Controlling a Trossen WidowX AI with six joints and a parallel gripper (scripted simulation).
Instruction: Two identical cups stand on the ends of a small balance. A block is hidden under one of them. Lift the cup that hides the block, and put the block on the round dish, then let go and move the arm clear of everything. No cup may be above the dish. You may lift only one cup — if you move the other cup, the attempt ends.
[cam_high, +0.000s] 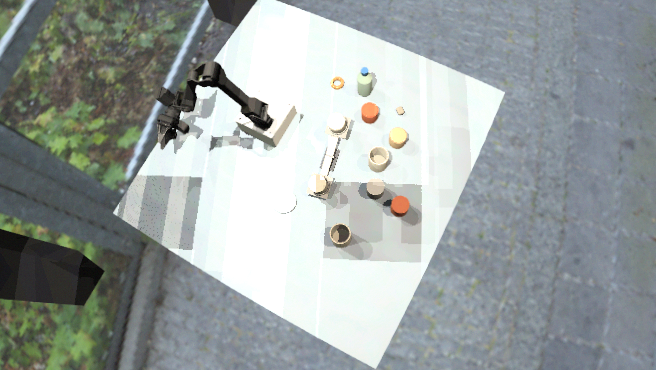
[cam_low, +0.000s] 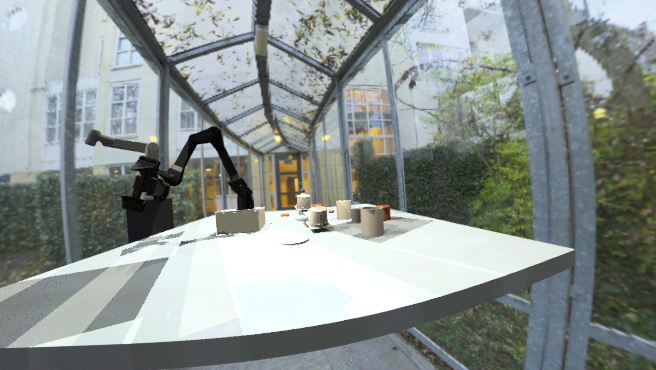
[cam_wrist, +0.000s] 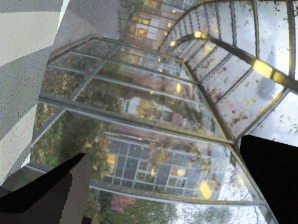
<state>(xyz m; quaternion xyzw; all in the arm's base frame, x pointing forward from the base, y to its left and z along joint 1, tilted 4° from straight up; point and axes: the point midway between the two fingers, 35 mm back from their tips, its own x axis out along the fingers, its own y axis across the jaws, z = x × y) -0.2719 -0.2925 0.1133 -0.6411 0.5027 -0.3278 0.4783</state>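
My gripper tip is now 59 cm short of the grey block, 20 cm to the right of it and 19 cm above it. From my gripper tip the other things lie so: bottle 69 cm to the left, 54 cm ahead, 12 cm below; then round dish 49 cm ahead, 23 cm below, 8 cm to the left; then tan cylinder 77 cm ahead, 55 cm to the left, 19 cm below.
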